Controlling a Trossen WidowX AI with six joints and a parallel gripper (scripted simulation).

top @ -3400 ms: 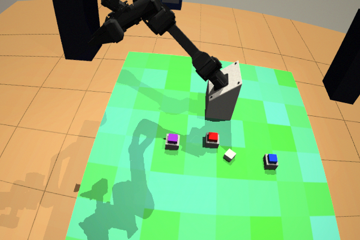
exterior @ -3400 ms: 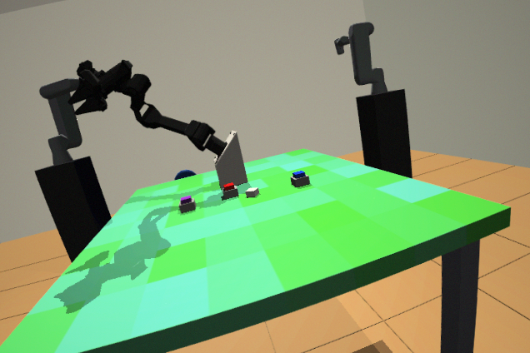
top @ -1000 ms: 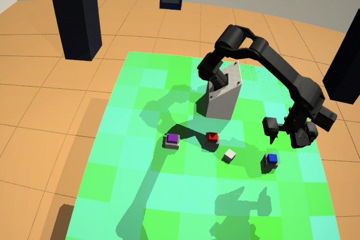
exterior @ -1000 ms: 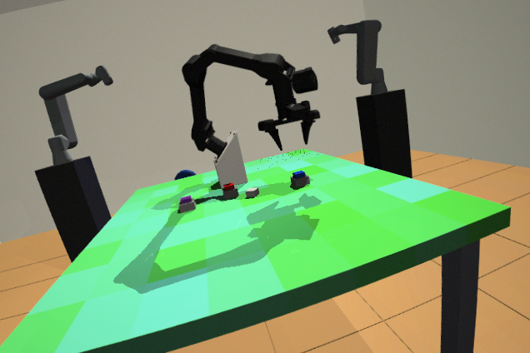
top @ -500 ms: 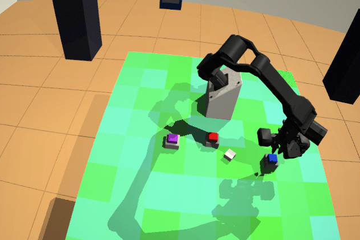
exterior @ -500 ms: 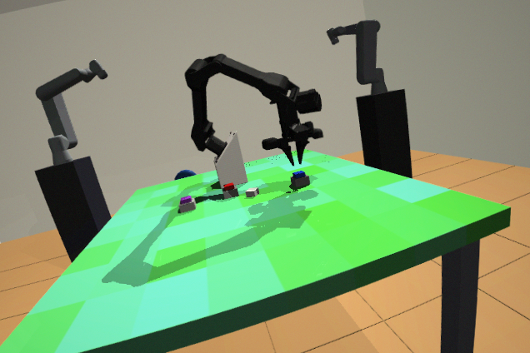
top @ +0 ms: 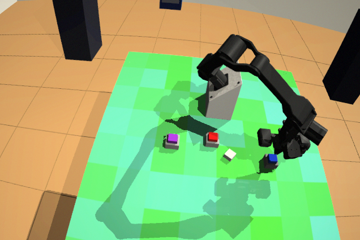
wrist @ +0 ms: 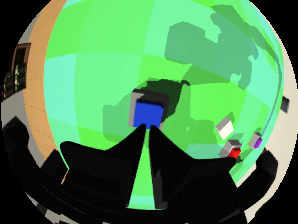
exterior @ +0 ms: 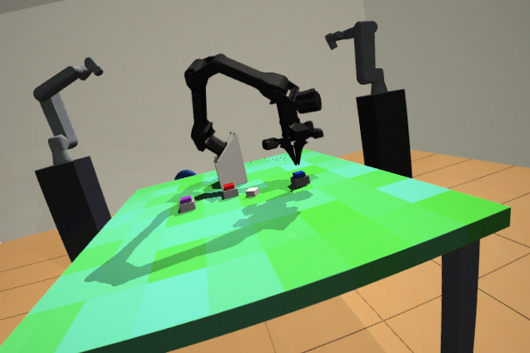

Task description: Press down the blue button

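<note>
Now: the blue button 3 cm below my gripper tip. Also, from my gripper tip: purple button: 3 cm behind, 37 cm to the right, 3 cm below; red button: 6 cm behind, 23 cm to the right, 3 cm below; white block: 1 cm behind, 16 cm to the right, 5 cm below.
</note>
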